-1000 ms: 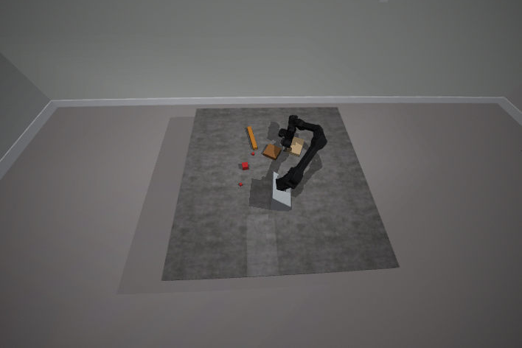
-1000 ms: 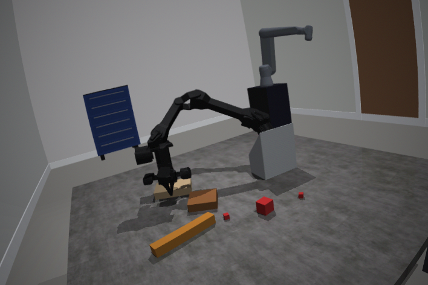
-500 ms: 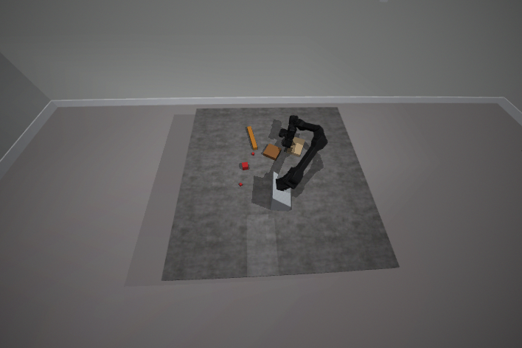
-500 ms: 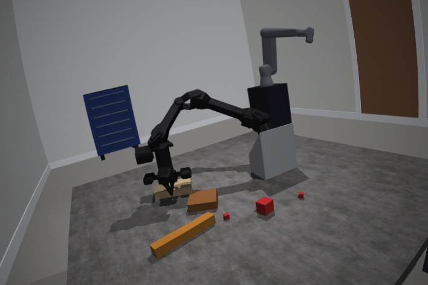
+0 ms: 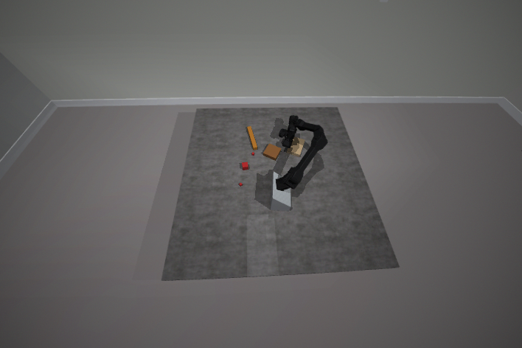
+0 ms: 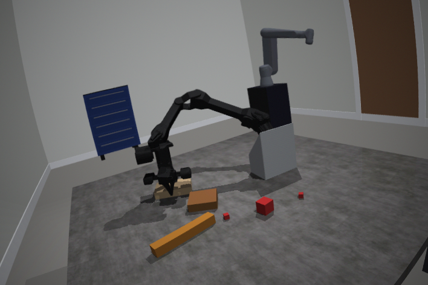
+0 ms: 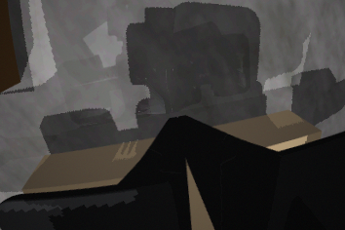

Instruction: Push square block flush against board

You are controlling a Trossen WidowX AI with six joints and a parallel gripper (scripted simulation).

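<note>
My gripper tip is 60 mm to the left of the tan block and 30 mm past it. Round my gripper tip: brown square block: 130 mm to the left, 70 mm behind; orange board: 280 mm to the left, 70 mm ahead; red cube: 340 mm to the left, 190 mm behind, 10 mm above.
</note>
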